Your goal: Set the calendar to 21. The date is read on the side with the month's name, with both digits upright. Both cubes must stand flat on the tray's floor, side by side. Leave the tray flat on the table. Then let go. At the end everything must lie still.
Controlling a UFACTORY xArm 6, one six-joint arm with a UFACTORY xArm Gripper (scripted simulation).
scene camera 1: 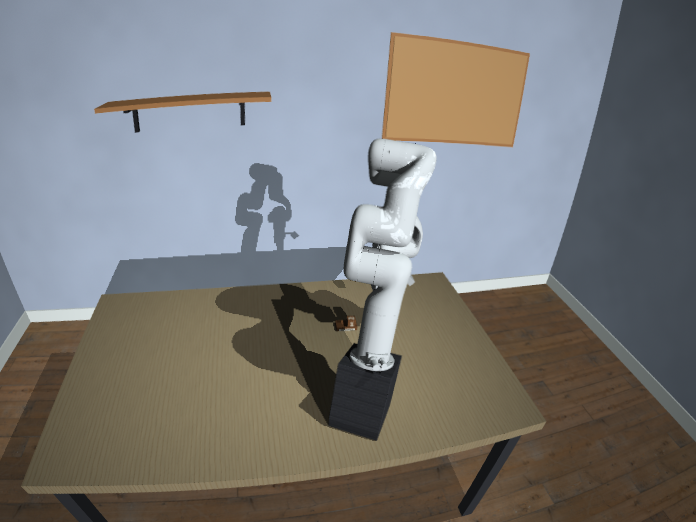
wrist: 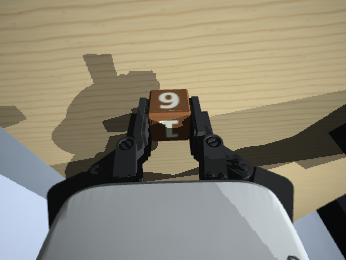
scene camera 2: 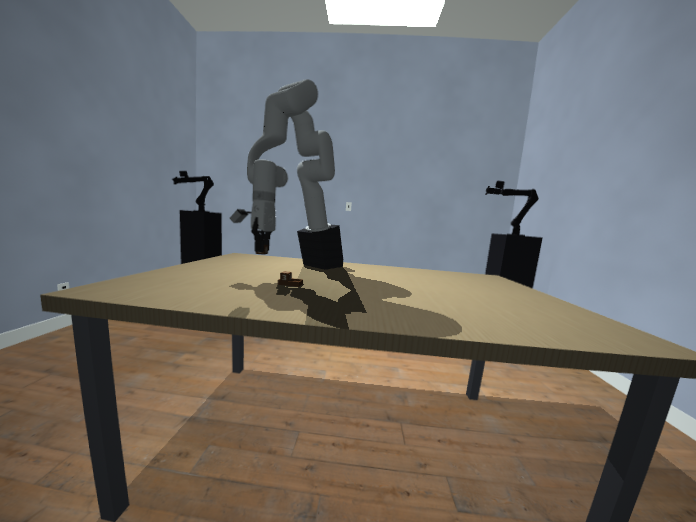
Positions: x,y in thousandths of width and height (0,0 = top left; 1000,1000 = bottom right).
Scene:
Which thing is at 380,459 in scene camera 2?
The gripper.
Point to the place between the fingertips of the gripper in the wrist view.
490,425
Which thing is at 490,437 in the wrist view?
A brown number cube.

